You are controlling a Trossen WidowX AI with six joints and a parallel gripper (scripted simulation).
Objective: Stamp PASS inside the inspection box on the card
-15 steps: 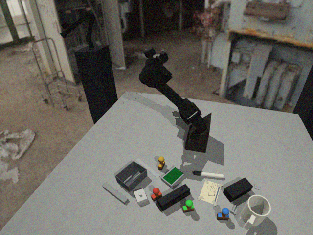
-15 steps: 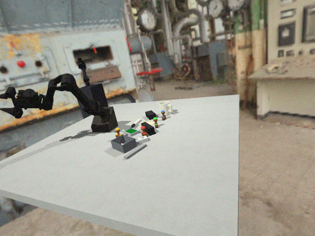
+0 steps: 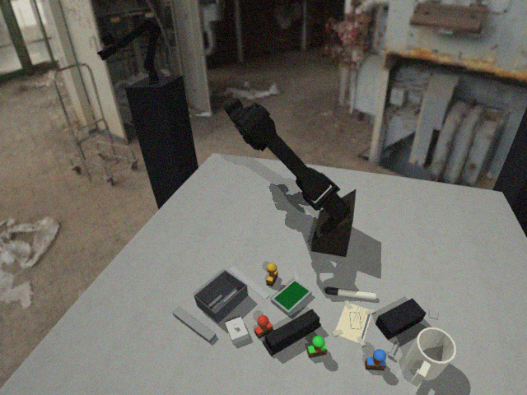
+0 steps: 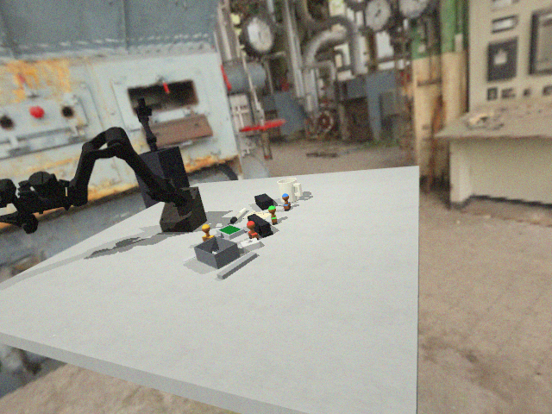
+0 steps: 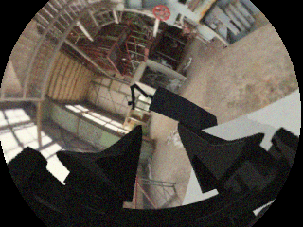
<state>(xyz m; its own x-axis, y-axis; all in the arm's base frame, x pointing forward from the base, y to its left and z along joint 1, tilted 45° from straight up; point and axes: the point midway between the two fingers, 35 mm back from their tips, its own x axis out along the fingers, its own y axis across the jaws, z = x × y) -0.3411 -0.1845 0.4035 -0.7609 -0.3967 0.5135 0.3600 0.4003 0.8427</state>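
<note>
Now: the grey bar 750 mm ahead of my gripper tip, 240 mm below it and 120 mm to the left of it. Also, from my gripper tip: yellow-knobbed stamp 570 mm ahead, 270 mm to the left, 230 mm below; then green ink pad 620 mm ahead, 340 mm to the left, 240 mm below; then tray 660 mm ahead, 240 mm below, 160 mm to the left.
</note>
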